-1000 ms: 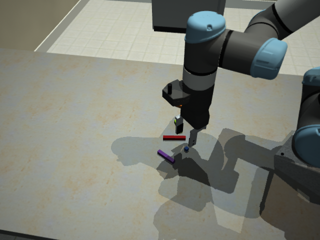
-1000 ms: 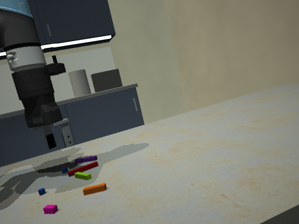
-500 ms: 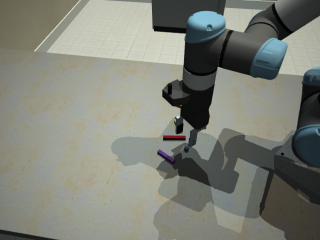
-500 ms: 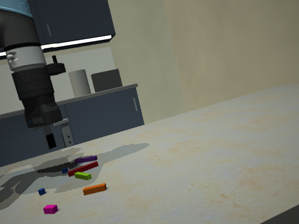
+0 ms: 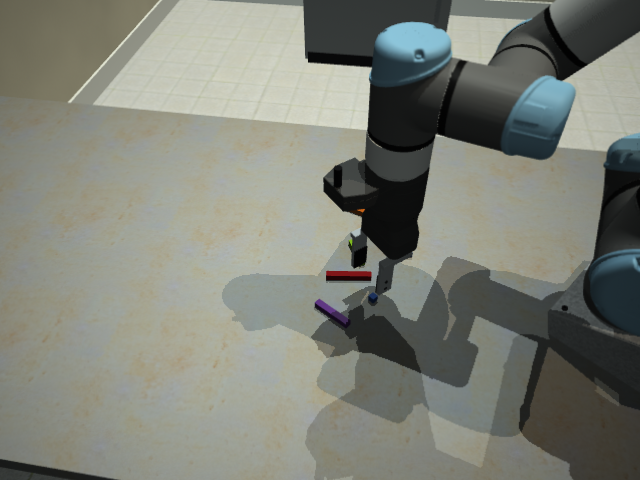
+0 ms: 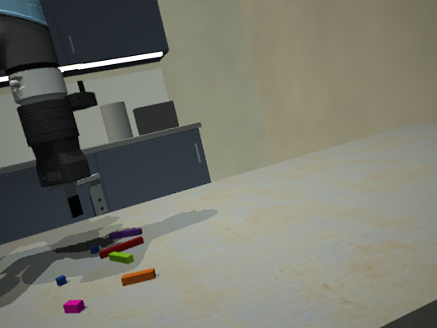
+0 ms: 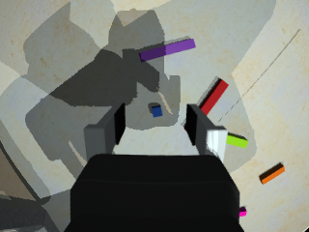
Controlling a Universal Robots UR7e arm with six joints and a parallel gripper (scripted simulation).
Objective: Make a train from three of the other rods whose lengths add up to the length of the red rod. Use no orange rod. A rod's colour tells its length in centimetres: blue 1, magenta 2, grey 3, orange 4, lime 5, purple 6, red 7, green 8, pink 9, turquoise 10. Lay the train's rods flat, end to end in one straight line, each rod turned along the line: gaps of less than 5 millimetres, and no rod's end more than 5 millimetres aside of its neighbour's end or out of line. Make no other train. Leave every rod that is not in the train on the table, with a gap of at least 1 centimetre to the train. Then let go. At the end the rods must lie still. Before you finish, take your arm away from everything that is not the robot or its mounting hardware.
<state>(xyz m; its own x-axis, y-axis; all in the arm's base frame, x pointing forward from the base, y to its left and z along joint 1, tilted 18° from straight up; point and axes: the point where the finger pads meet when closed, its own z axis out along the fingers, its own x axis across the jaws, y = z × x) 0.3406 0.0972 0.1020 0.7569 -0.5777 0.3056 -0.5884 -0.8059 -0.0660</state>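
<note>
Right now my hand is 8 cm above the red rod, 4 cm to the left of it and 4 cm short of it. From my hand the other things lie so: purple rod (8 cm below, 4 cm to the left, 4 cm ahead); then orange rod (18 cm to the right, 8 cm below, 7 cm ahead); then lime rod (9 cm to the right, 8 cm below, 4 cm ahead).
</note>
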